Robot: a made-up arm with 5 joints.
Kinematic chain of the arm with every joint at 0, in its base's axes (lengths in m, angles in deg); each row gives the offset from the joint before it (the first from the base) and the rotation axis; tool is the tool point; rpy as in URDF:
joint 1: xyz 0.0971 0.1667 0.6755 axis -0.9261 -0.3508 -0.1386
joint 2: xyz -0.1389 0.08 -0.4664 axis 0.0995 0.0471 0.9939
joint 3: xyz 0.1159 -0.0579 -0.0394 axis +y
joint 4: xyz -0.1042 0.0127 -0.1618 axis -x
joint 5: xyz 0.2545 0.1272 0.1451 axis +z
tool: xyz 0.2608 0.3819 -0.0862 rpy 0 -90 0
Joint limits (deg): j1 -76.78..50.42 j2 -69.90..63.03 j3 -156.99..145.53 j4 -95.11..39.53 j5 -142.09..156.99
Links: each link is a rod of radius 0.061 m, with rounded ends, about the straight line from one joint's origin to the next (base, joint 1, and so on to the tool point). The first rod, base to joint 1, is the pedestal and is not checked.
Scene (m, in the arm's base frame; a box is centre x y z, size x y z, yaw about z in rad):
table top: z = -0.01
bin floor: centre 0.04 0.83 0 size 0.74 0.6 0.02 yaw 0.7
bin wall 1: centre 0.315 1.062 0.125 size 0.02 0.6 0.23 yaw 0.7
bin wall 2: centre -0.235 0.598 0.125 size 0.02 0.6 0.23 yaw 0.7
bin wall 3: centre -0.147 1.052 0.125 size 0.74 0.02 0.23 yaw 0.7
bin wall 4: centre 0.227 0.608 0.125 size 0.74 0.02 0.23 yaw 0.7
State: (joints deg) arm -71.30 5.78 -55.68 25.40 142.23
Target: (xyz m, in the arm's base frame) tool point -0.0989 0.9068 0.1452
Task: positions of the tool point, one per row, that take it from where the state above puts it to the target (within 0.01 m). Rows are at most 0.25 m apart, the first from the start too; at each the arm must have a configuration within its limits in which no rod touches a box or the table.
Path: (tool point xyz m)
1: -0.3771 0.8604 0.5845
2: -0.3781 0.8669 0.7168
3: -0.3083 0.8549 0.8451
4: -0.1698 0.8321 0.9264
5: 0.0071 0.8073 0.9224
6: 0.1705 0.7894 0.8176
7: 0.2634 0.7862 0.6298
8: 0.2458 0.8039 0.4101
9: 0.1130 0.8451 0.2274
10: -0.0989 0.9068 0.1452

